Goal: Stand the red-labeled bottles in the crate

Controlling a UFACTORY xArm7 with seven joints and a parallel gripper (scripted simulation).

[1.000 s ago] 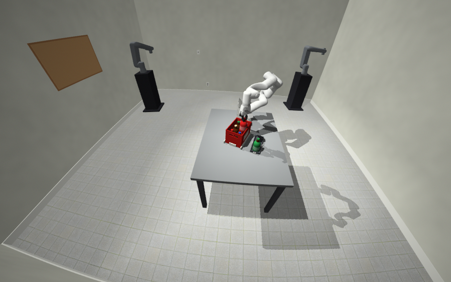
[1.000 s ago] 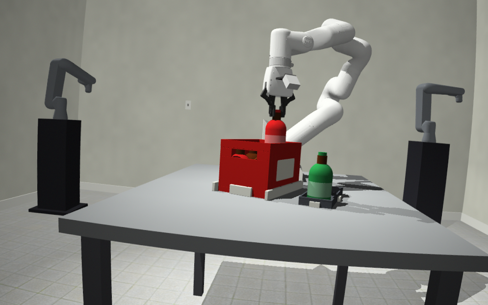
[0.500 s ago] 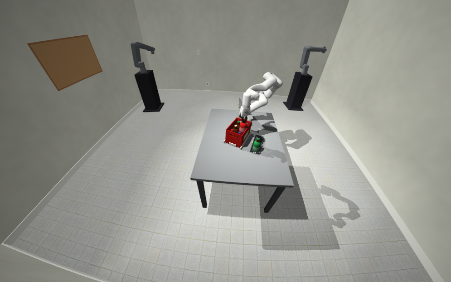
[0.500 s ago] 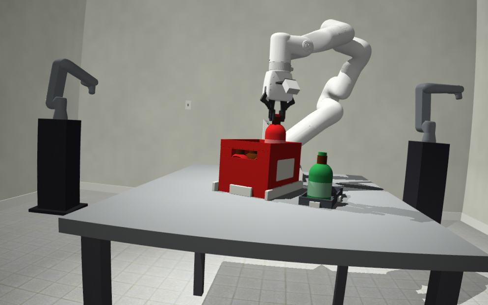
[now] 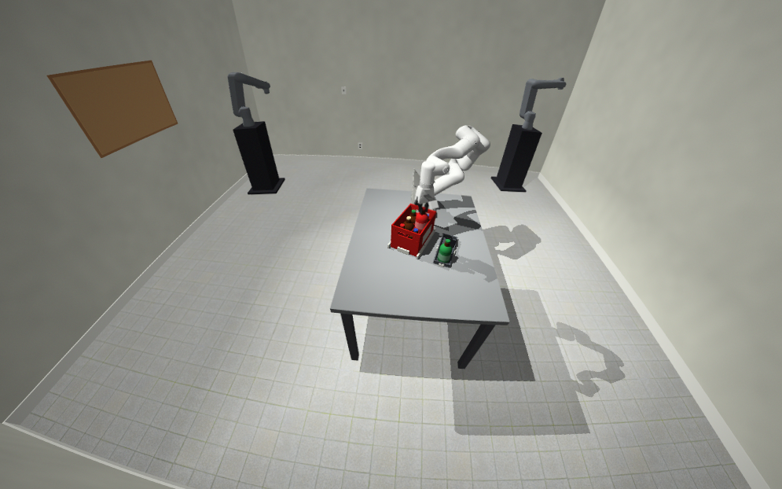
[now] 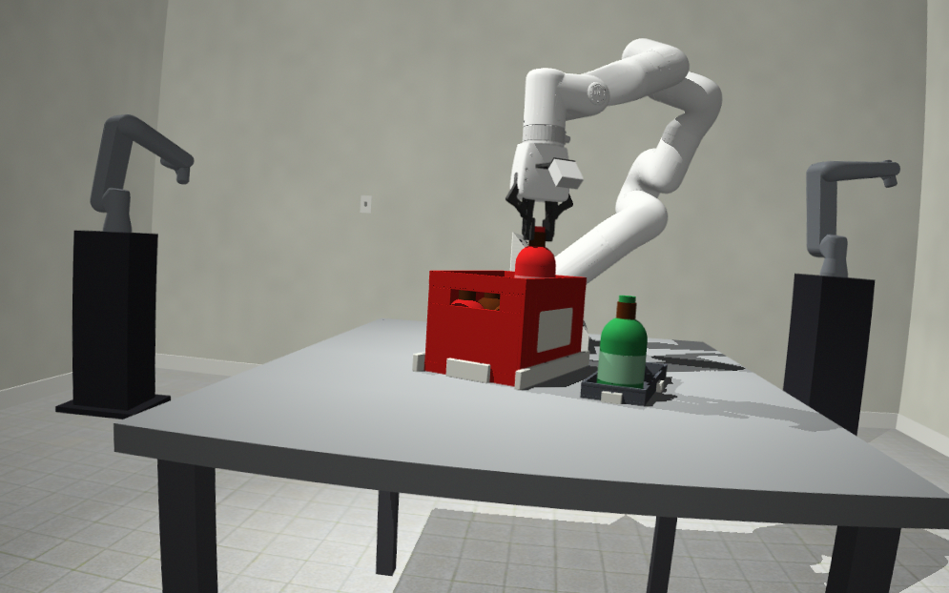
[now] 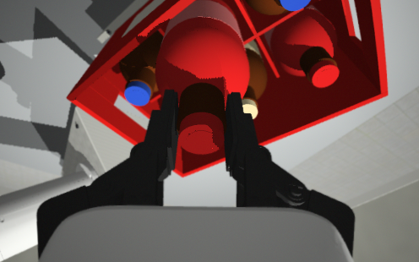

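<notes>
The red-labeled bottle is 7 cm below my hand. From my hand the other things lie so: brown bottle: 17 cm below, 7 cm to the right, 5 cm behind; red crate: 18 cm below, 4 cm to the right, 2 cm behind; green bottle: 17 cm below, 17 cm ahead, 13 cm to the left.
</notes>
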